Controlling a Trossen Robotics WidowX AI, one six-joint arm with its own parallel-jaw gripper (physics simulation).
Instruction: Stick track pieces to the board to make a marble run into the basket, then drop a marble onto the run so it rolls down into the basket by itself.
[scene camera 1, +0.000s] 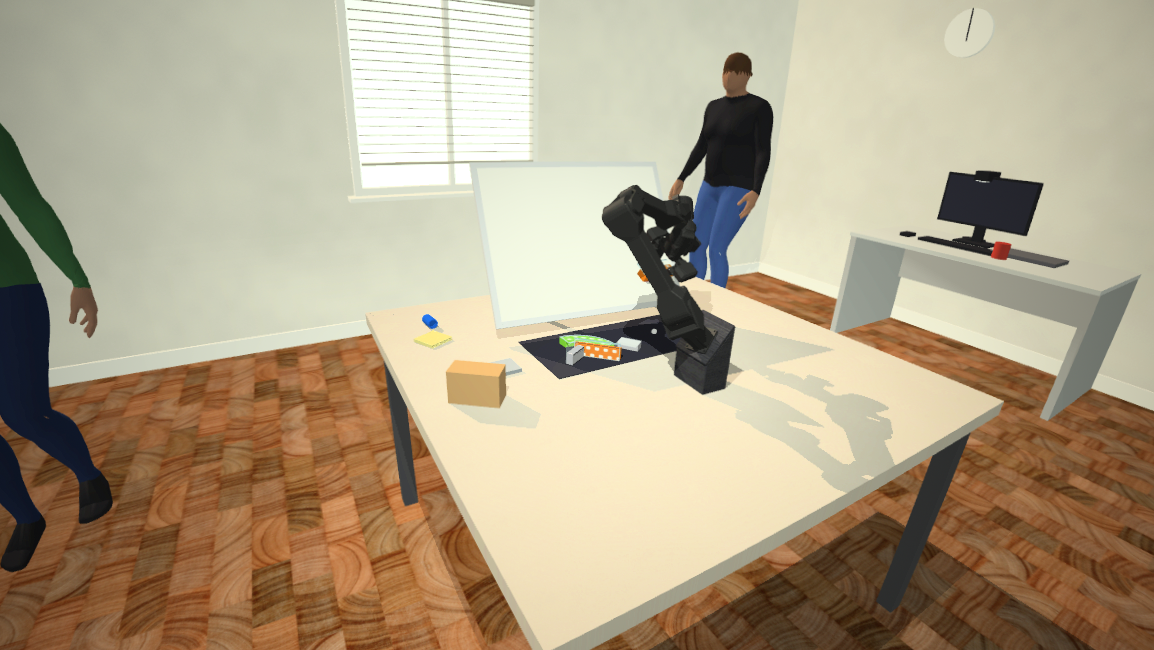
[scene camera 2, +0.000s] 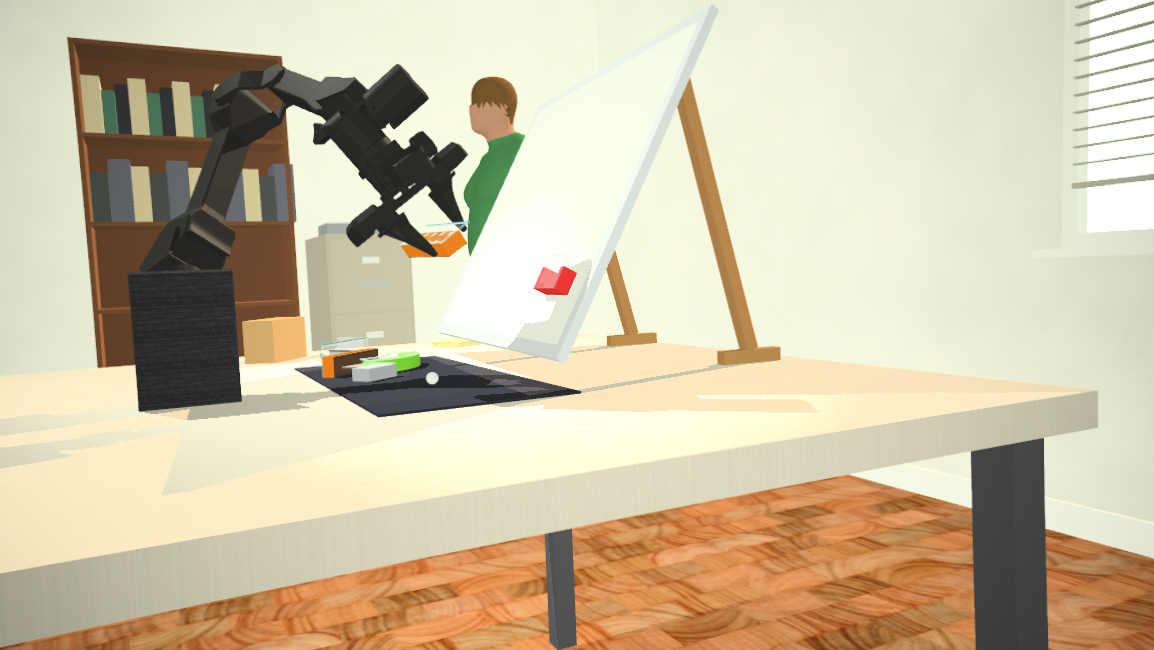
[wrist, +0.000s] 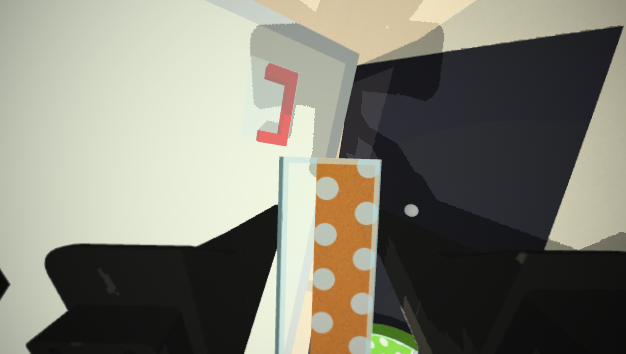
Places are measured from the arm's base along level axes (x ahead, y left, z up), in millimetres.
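Pixels of known places: gripper, fingertip midpoint: (scene camera 2: 451, 243) (wrist: 325, 212); arm's base, link origin: (scene camera 1: 701, 339) (scene camera 2: 184, 310).
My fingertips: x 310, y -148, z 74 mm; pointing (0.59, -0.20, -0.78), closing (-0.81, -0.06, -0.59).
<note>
For each thing: its top centre in the pictures, then the offset to it from my fingertips. "spot": a spot on its surface instead. Level surfaces: height alone.
- red basket, top centre: (wrist: 246, 98) (scene camera 2: 555, 253) dx +113, dy -84, dz -19 mm
- white marble, top centre: (scene camera 2: 431, 372) (wrist: 410, 211) (scene camera 1: 654, 328) dx -25, dy +30, dz -173 mm
- dark mat, surface height: dz -190 mm
- orange piece, surface spot: (scene camera 1: 598, 351) spot: dx -76, dy +279, dz -170 mm
- cardboard box, top centre: (scene camera 2: 274, 318) (scene camera 1: 476, 367) dx -103, dy +643, dz -113 mm
- yellow pad, top centre: (scene camera 2: 457, 340) (scene camera 1: 432, 337) dx +262, dy +618, dz -182 mm
- blue object, top centre: (scene camera 1: 429, 316) dx +375, dy +587, dz -163 mm
My gripper (scene camera 2: 449, 241) (wrist: 325, 212) is shut on an orange dotted track piece (scene camera 1: 643, 275) (scene camera 2: 432, 244) (wrist: 345, 250) with a clear side. It holds the piece in the air in front of the tilted white board (scene camera 1: 565, 242) (scene camera 2: 621, 121) (wrist: 125, 125), apart from it. The red basket (scene camera 2: 555, 280) (wrist: 289, 107) is on the board's lower part. A white marble (scene camera 1: 654, 331) (scene camera 2: 432, 377) (wrist: 411, 210) lies on the dark mat (scene camera 1: 557, 367) (scene camera 2: 387, 403) (wrist: 500, 150). A green curved piece (scene camera 1: 569, 341) (scene camera 2: 399, 360) (wrist: 392, 337), another orange piece (scene camera 1: 598, 351) and grey pieces (scene camera 1: 629, 343) (scene camera 2: 374, 372) also lie there.
A cardboard box (scene camera 1: 476, 384) (scene camera 2: 272, 339), a yellow pad (scene camera 1: 432, 339) and a blue object (scene camera 1: 429, 321) are on the table. Wooden legs (scene camera 2: 718, 218) stand behind the board. A person in black (scene camera 1: 737, 145) stands beyond the table, and one in green (scene camera 2: 500, 169) shows behind the arm.
</note>
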